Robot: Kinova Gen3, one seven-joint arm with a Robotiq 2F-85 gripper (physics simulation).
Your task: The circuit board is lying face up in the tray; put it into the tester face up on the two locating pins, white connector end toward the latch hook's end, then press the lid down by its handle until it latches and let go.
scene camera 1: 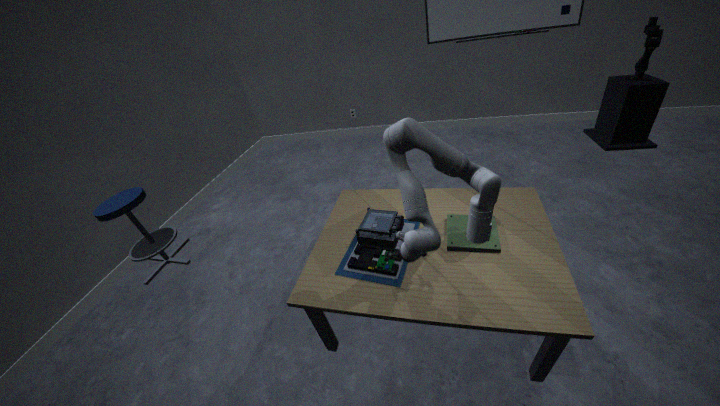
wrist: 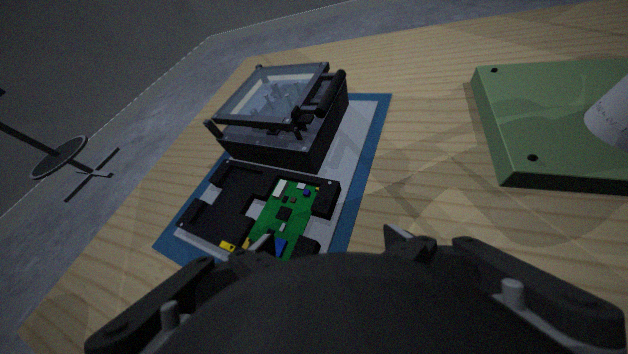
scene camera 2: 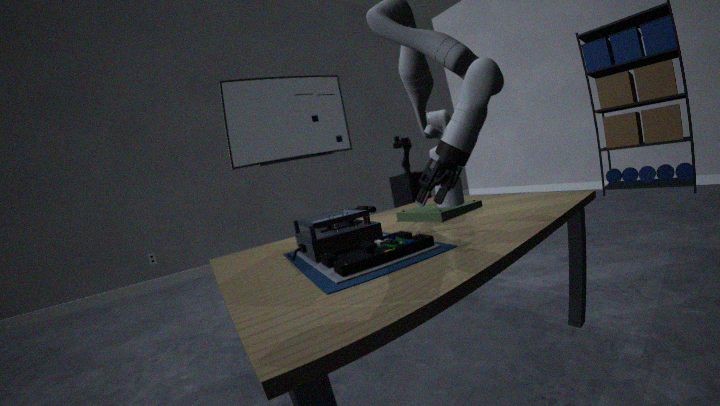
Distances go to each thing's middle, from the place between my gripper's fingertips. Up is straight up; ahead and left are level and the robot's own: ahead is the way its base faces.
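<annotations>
The green circuit board (wrist: 286,213) is 4 cm to the right of my hand, 8 cm ahead of it and 7 cm below it. There's a clear lid (scene camera 1: 376,221) as well, 22 cm to the right of my hand, 11 cm ahead of it and 1 cm below it. Going by their middles, the green circuit board is the nearest to my hand of the things named here.
</annotations>
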